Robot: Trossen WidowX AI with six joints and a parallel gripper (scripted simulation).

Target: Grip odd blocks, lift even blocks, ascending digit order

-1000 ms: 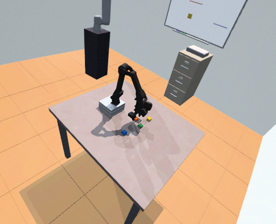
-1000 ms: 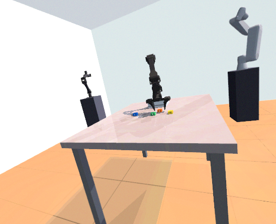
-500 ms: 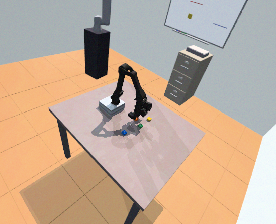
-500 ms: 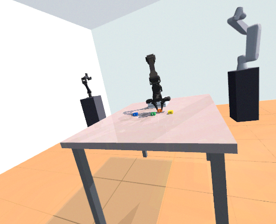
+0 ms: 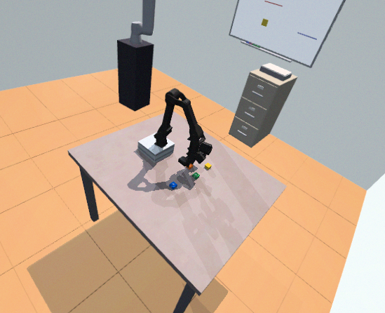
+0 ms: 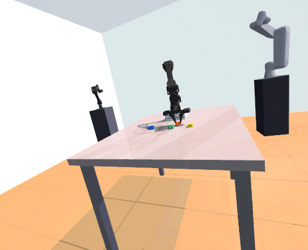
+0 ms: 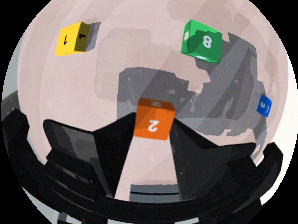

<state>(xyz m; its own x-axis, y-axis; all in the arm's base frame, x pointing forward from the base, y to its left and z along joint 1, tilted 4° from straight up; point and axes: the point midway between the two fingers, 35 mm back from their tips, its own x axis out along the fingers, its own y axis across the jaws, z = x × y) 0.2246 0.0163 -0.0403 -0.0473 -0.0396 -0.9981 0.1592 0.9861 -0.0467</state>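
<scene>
The orange block lies right at my gripper tip. Also, from my gripper tip: yellow block: 9 cm ahead, 8 cm to the left; blue block: 2 cm ahead, 20 cm to the right; green block: 8 cm ahead, 4 cm to the right.
</scene>
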